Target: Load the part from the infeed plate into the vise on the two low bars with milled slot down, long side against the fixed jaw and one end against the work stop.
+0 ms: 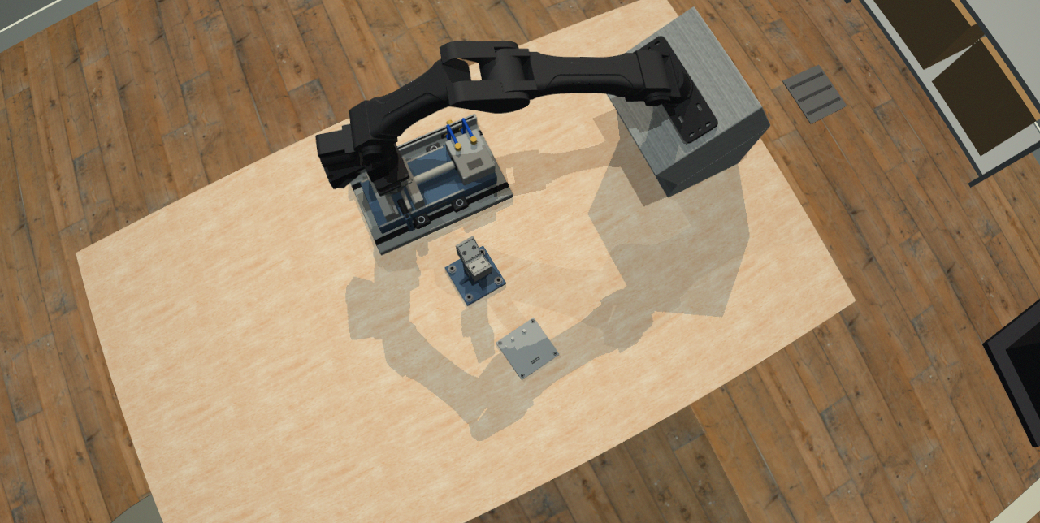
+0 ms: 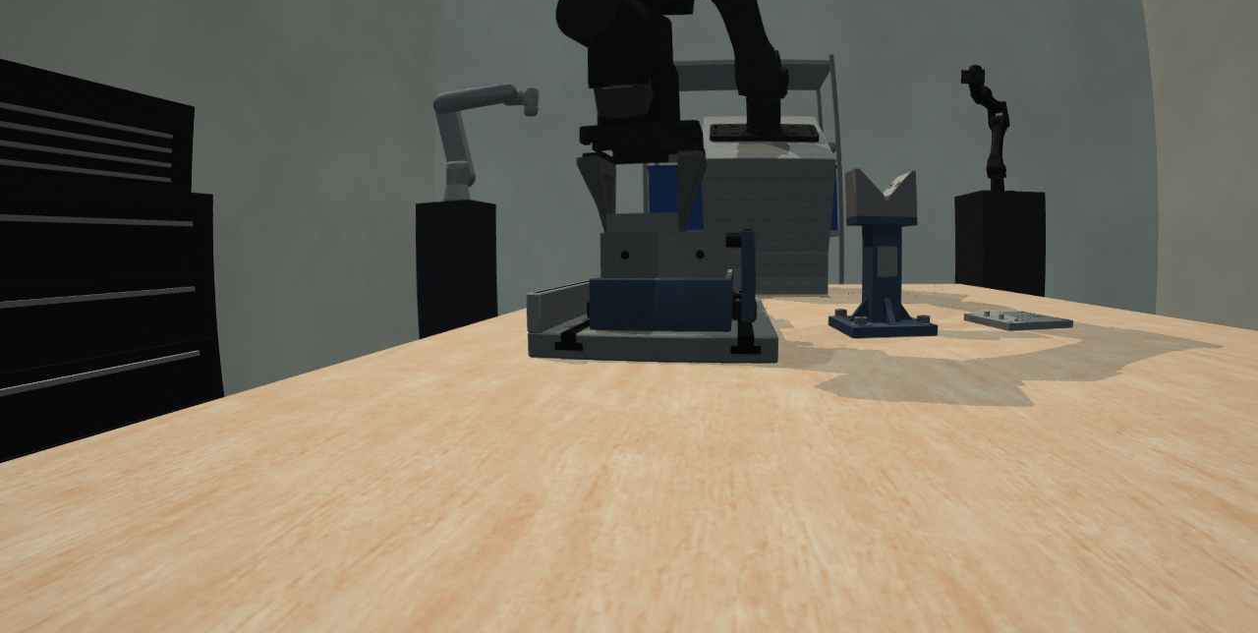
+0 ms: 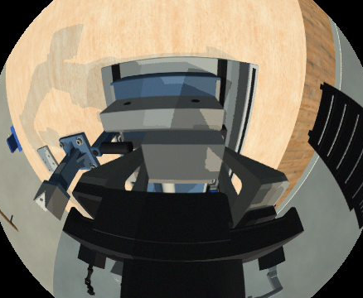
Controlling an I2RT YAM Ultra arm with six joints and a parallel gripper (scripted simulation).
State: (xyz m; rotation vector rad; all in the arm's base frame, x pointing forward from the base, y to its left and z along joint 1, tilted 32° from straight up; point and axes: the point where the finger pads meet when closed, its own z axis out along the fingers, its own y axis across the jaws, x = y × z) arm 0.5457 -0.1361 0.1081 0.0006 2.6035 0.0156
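Right now my hand is 10 mm above the part. From my hand the other things lie so: work stop rod: 70 mm to the left, 10 mm below; fixed jaw: 30 mm ahead, 20 mm to the left, 20 mm below; vise: 70 mm behind, 60 mm below, 20 mm to the left.
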